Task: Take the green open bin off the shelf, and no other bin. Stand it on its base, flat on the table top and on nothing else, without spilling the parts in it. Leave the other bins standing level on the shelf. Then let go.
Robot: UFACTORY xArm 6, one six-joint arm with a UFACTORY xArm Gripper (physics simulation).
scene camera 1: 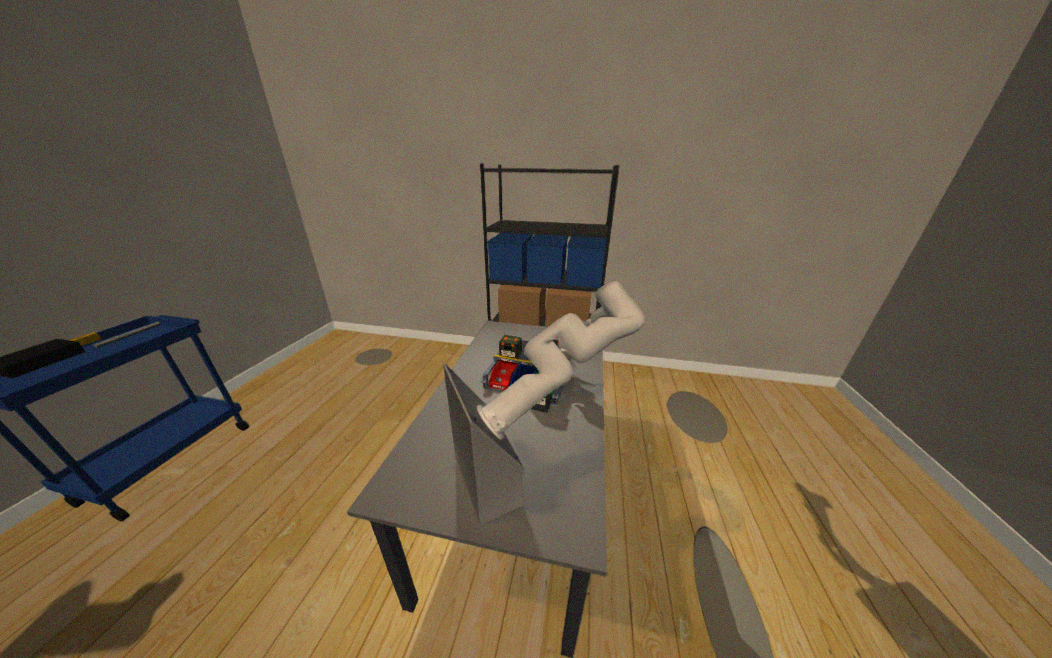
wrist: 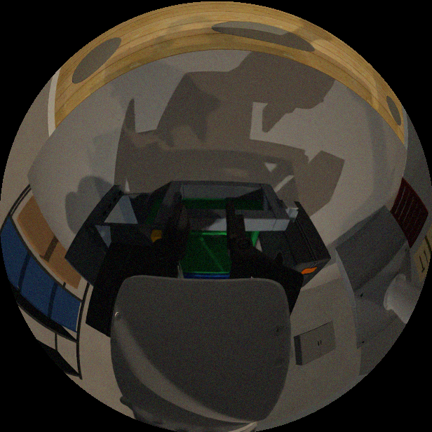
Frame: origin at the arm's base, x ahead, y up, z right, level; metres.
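Where they show: arm's base at its link origin: (scene camera 1: 489,422).
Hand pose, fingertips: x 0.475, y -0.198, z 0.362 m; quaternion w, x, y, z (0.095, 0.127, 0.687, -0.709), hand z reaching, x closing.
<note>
Each offset is from my fingertips to the top centre of the thing. Level surfaces: height alone.
In the wrist view the green open bin (wrist: 206,252) shows between and beyond the fingers, inside the dark grey shelf frame (wrist: 225,189); the fingers hide parts of it. My gripper (wrist: 206,213) is partly open and empty, its black fingers apart in front of the green bin. A strip of a blue bin (wrist: 207,275) shows below the green one. In the scene view a red bin @[dx +0.131, dy -0.014, dz -0.288 m] (scene camera 1: 502,375) and a blue bin @[dx +0.084, dy -0.014, dz -0.186 m] (scene camera 1: 524,373) show left of the arm; the green bin and my fingertips do not show there. The bins' contents cannot be made out.
Dark boxes @[dx +0.221, dy +0.103, dz -0.248 m] (scene camera 1: 509,346) (wrist: 305,245) flank the shelf on the table top @[dy -0.095 m] (scene camera 1: 418,473). A grey angled panel (scene camera 1: 484,465) stands near the arm's base. A rack (scene camera 1: 612,209) with blue boxes is behind the table; a blue cart (scene camera 1: 131,345) is at the left.
</note>
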